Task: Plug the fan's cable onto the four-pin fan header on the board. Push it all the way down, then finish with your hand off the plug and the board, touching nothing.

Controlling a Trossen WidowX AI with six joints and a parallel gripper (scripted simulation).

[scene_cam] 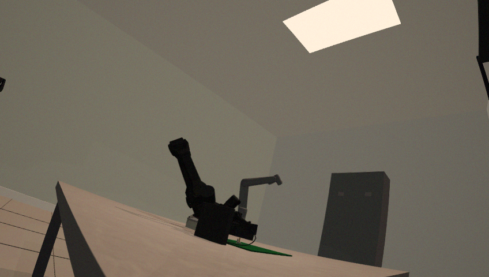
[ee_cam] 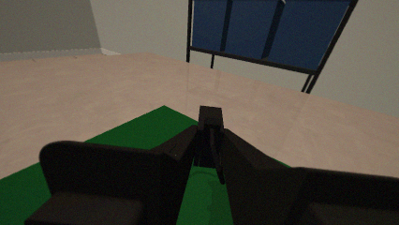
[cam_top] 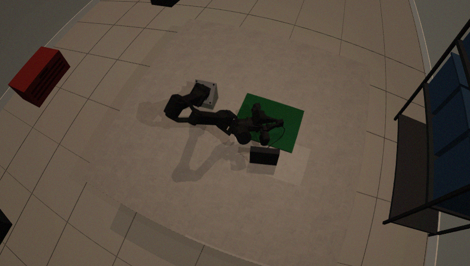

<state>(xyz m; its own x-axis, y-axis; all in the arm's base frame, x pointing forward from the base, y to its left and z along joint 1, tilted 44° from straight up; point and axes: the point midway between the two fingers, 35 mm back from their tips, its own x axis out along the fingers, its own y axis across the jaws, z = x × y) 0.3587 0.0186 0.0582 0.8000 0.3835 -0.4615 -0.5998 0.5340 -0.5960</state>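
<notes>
Now: gripper tip 90 mm above the green board, 60 mm past it and 30 mm to the right of it. Also, from my gripper tip: black fan (150 mm to the right, 20 mm below); then black fan cable plug (10 mm below).
</notes>
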